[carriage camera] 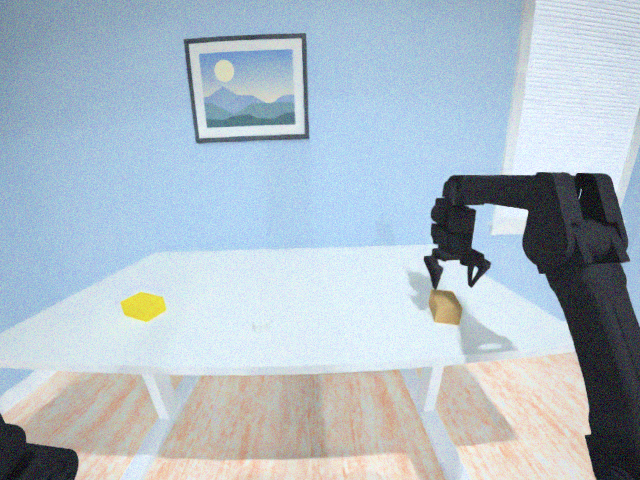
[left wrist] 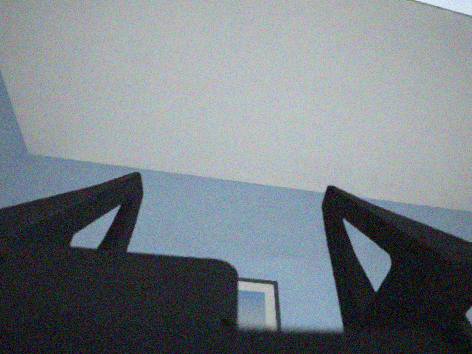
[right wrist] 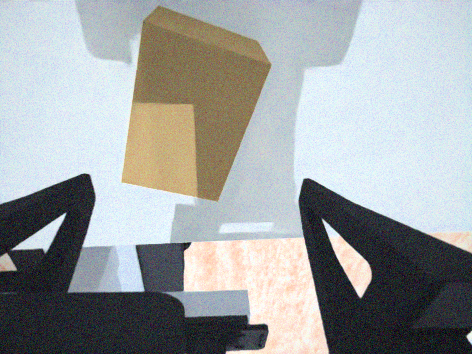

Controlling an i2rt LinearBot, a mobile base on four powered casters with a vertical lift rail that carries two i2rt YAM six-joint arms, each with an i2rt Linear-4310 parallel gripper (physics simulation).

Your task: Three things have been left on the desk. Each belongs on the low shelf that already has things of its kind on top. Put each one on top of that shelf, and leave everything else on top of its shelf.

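Frame: origin at the left arm's base, x back, y right, z up, level; millimetres.
Seen in the pictures: left gripper, fingertip midpoint: (left wrist: 233, 189); right gripper, fingertip midpoint: (carriage camera: 452, 287) (right wrist: 199, 187); right arm's base, origin of the base link: (right wrist: 206, 336).
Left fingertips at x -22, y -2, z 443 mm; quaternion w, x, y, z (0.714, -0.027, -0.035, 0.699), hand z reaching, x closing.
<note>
Offsets run from my left fingertips to a thing's top centre. "*": to the spot under its first point. Level surfaces: height alone.
A yellow hexagonal block @(dx -416, dy -203, dz -356 mm) (carriage camera: 143, 306) lies on the left part of the white desk @(dz -401 mm) (carriage camera: 310, 289). A tan wooden block @(dx -407, dy +657, dz -351 mm) (carriage camera: 446, 307) (right wrist: 195, 110) lies on the desk's right part. A small, faint whitish thing @(dx -363, dy +170, dz -377 mm) (carriage camera: 261, 325) sits near the desk's front middle; its shape is too blurred to tell. My right gripper (carriage camera: 453, 286) (right wrist: 199, 187) is open and empty, pointing down above the desk by the tan block, which lies beyond its fingertips in the right wrist view. My left gripper (left wrist: 233, 189) is open and empty, tilted up towards wall and ceiling. No low shelf shows in these views.
A framed mountain picture (carriage camera: 300, 87) hangs on the blue wall behind the desk. A window with a white blind (carriage camera: 573, 103) is at the right. Desk legs @(* dx -606, dy +807, dz -934 mm) (carriage camera: 433, 387) stand on the wooden floor @(dz -1121 mm) (carriage camera: 361, 413). Part of my left arm (carriage camera: 36, 459) shows at the lower left.
</note>
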